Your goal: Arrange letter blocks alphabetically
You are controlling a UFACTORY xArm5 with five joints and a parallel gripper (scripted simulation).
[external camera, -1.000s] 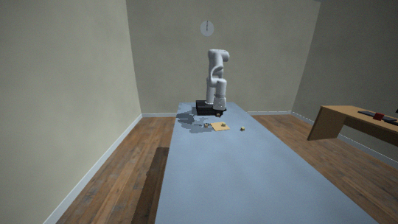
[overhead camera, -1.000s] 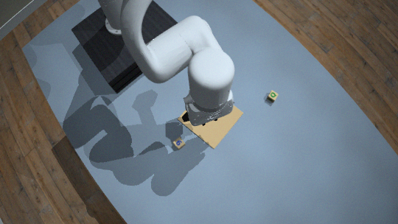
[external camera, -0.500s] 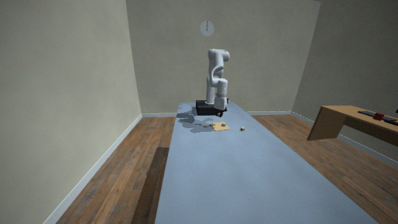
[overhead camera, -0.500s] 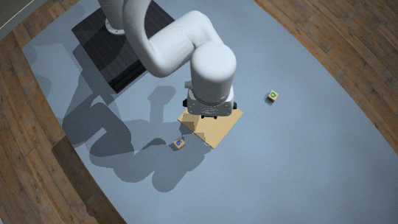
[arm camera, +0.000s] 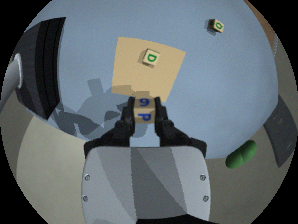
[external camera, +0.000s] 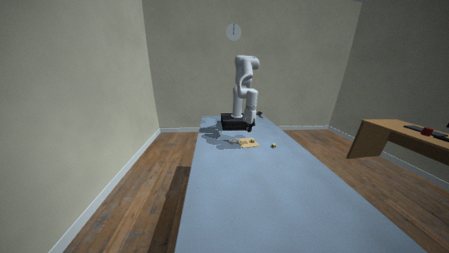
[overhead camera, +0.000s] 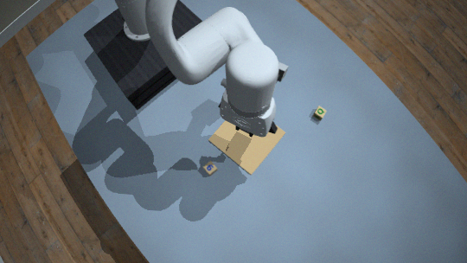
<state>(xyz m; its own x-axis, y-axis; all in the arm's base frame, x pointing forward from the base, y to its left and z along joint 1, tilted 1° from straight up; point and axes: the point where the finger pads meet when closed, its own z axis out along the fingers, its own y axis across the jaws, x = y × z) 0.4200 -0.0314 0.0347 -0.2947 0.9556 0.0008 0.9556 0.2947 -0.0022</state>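
Right now my hand is 12 cm above the tan mat and 1 cm to the right of it. Round my hand: block: 11 cm below, 5 cm to the left.
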